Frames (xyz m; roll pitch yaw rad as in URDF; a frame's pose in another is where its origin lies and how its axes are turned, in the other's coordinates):
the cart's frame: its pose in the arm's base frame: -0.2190 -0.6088 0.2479 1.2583 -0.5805 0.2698
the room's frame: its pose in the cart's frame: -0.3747 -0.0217 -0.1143 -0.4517 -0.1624 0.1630
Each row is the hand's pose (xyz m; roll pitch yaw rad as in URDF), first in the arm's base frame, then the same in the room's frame.
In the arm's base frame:
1: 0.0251 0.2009 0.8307 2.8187 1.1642 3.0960
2: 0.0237 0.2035 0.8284 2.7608 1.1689 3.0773
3: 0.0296 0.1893 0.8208 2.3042 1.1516 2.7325
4: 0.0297 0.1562 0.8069 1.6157 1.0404 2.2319
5: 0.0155 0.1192 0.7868 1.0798 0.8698 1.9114
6: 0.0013 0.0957 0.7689 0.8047 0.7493 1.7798
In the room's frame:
1: 1.0390 0.5530 -0.4758 -2.3699 0.2879 -2.8674
2: 1.0366 0.5539 -0.4785 -2.4104 0.2965 -2.8664
3: 1.0342 0.5383 -0.4719 -2.5722 0.4218 -2.9286
4: 1.0217 0.5126 -0.4502 -2.8735 0.6523 -3.0461
5: 0.9943 0.4903 -0.4232 3.0350 0.8796 3.0907
6: 0.9697 0.4764 -0.4066 2.7470 1.0086 2.9573

